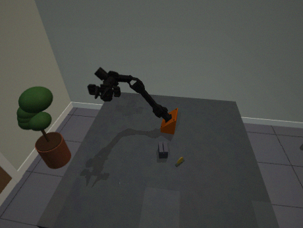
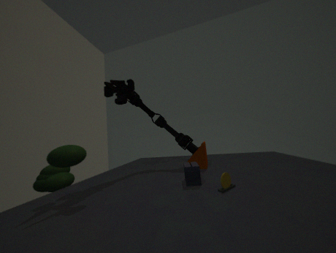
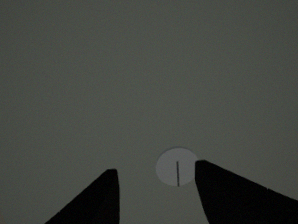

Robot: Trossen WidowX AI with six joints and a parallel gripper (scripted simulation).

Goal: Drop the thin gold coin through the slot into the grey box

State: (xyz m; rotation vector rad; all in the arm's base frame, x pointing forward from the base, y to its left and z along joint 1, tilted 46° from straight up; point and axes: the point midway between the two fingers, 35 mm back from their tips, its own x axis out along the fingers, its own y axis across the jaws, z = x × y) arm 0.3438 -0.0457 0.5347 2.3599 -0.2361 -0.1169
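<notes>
Right now my gripper tip is 480 mm to the right of the gold coin, 480 mm above it and 50 mm short of it.
</notes>
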